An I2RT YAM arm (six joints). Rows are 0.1 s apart.
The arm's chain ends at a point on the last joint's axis. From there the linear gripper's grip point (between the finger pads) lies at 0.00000 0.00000 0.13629 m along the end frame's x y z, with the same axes.
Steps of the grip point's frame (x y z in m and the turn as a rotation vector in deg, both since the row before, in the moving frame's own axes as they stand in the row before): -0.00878 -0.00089 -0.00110 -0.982 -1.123 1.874; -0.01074 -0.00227 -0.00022 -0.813 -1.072 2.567; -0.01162 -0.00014 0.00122 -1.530 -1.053 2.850; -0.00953 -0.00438 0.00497 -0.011 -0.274 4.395; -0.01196 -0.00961 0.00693 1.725 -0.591 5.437; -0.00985 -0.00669 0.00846 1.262 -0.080 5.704; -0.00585 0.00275 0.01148 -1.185 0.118 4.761; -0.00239 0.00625 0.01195 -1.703 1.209 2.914; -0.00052 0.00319 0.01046 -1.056 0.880 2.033
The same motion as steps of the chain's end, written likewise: -0.00607 -0.00318 -0.00105 -0.982 -1.123 1.874; -0.00815 -0.00415 -0.00018 -0.813 -1.072 2.567; -0.00903 -0.00372 0.00129 -1.530 -1.053 2.850; -0.00888 -0.00438 0.00497 -0.011 -0.274 4.395; -0.01075 -0.00545 0.00700 1.725 -0.591 5.437; -0.00981 -0.00368 0.00849 1.262 -0.080 5.704; -0.00601 -0.00008 0.01151 -1.185 0.118 4.761; -0.00516 0.00213 0.01204 -1.703 1.209 2.914; -0.00257 0.00064 0.01050 -1.056 0.880 2.033
